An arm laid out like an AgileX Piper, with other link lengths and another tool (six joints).
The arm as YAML. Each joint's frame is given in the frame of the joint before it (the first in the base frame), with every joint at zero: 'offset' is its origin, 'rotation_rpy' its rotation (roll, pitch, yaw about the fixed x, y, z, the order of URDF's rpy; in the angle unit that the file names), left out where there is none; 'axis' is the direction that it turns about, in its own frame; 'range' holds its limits. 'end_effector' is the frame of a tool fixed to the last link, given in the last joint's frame.
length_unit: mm
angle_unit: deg
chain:
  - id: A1
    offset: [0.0, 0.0, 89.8]
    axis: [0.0, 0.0, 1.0]
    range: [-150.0, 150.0]
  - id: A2
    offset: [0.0, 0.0, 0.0]
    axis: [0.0, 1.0, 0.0]
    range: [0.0, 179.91]
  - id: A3
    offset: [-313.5, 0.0, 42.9]
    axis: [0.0, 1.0, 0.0]
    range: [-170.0, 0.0]
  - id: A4
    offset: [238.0, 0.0, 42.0]
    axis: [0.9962, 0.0, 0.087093]
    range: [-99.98, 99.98]
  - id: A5
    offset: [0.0, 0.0, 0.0]
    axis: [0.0, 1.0, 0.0]
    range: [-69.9, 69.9]
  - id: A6
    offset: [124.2, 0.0, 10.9]
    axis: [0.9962, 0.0, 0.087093]
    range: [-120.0, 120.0]
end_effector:
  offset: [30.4, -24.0, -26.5]
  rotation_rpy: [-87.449, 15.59, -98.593]
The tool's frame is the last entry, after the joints.
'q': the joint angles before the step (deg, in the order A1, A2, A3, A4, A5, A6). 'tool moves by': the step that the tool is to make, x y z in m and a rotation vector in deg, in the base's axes. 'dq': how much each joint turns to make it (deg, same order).
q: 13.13, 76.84, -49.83, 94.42, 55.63, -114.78
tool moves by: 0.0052, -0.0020, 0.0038, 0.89, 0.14, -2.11
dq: -0.01, 0.01, -0.50, 1.41, -1.65, 0.35
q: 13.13, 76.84, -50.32, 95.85, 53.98, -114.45
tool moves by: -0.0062, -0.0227, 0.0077, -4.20, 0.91, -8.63
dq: 0.01, -5.32, -0.01, -6.76, -9.76, 8.93
